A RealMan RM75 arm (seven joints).
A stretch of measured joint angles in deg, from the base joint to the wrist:
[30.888 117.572 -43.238 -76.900 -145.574 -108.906 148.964]
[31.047 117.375 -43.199 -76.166 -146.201 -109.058 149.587]
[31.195 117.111 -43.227 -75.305 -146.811 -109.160 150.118]
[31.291 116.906 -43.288 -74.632 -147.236 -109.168 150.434]
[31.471 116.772 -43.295 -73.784 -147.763 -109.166 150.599]
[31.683 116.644 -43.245 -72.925 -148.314 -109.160 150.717]
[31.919 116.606 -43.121 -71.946 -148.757 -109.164 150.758]
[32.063 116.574 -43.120 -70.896 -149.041 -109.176 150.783]
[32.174 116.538 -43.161 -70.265 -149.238 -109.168 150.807]
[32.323 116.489 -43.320 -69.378 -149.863 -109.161 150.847]
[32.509 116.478 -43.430 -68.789 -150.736 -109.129 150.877]
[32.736 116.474 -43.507 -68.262 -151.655 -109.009 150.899]
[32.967 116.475 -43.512 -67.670 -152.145 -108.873 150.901]
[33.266 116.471 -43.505 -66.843 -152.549 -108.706 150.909]
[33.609 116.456 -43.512 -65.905 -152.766 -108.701 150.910]
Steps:
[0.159 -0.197 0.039 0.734 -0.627 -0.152 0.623]
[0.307 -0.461 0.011 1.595 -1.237 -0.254 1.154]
[0.403 -0.666 -0.050 2.268 -1.662 -0.262 1.470]
[0.583 -0.800 -0.057 3.116 -2.189 -0.260 1.635]
[0.795 -0.928 -0.007 3.975 -2.740 -0.254 1.753]
[1.031 -0.966 0.117 4.954 -3.183 -0.258 1.794]
[1.175 -0.998 0.118 6.004 -3.467 -0.270 1.819]
[1.286 -1.034 0.077 6.635 -3.664 -0.262 1.843]
[1.435 -1.083 -0.082 7.522 -4.289 -0.255 1.883]
[1.621 -1.094 -0.192 8.111 -5.162 -0.223 1.913]
[1.848 -1.098 -0.269 8.638 -6.081 -0.103 1.935]
[2.079 -1.097 -0.274 9.230 -6.571 0.033 1.937]
[2.378 -1.101 -0.267 10.057 -6.975 0.200 1.945]
[2.721 -1.116 -0.274 10.995 -7.192 0.205 1.946]

